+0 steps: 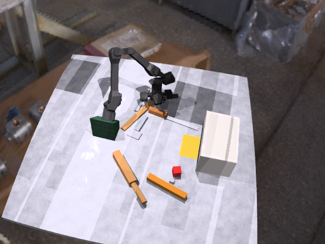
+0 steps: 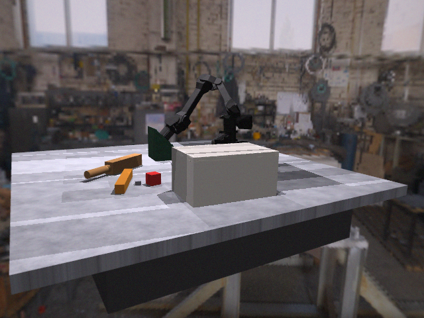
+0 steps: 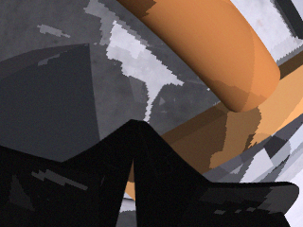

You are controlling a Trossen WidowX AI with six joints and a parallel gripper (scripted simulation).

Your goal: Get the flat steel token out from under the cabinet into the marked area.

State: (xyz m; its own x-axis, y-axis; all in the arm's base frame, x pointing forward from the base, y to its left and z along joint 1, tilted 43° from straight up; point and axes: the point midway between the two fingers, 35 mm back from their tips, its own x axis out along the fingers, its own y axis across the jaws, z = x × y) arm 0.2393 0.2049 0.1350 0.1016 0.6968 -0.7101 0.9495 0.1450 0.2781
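My gripper tip is now 4 cm short of the grey block, 1 cm to the right of it and 3 cm below it. From my gripper tip the other things lie so: flat grey token: 40 cm ahead, 25 cm to the right, 1 cm below; then small dark tool: 4 cm ahead, 7 cm to the left; then flat orange stick: 8 cm behind, 9 cm to the right.
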